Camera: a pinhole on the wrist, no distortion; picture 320 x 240 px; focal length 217.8 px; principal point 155.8 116.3 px. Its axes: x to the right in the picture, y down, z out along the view. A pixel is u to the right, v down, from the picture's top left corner.
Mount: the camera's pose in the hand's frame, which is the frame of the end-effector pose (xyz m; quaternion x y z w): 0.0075 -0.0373 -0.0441 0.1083 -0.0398 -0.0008 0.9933
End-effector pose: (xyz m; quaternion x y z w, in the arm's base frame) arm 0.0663 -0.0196 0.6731 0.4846 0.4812 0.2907 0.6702
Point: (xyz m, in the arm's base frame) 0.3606 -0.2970 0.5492
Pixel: 127 85
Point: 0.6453 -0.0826 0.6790
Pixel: 232 191
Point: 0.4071 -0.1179 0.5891
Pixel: 210 136
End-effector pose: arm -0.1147 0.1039 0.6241 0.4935 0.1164 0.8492 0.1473
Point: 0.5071 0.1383 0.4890
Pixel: 21 114
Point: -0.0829 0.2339 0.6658
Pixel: 291 13
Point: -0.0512 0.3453 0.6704
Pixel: outside the picture
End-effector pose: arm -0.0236 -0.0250 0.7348 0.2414 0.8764 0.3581 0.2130
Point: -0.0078 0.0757 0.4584
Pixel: 243 91
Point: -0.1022 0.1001 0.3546
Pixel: 307 42
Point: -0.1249 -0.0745 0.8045
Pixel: behind the camera
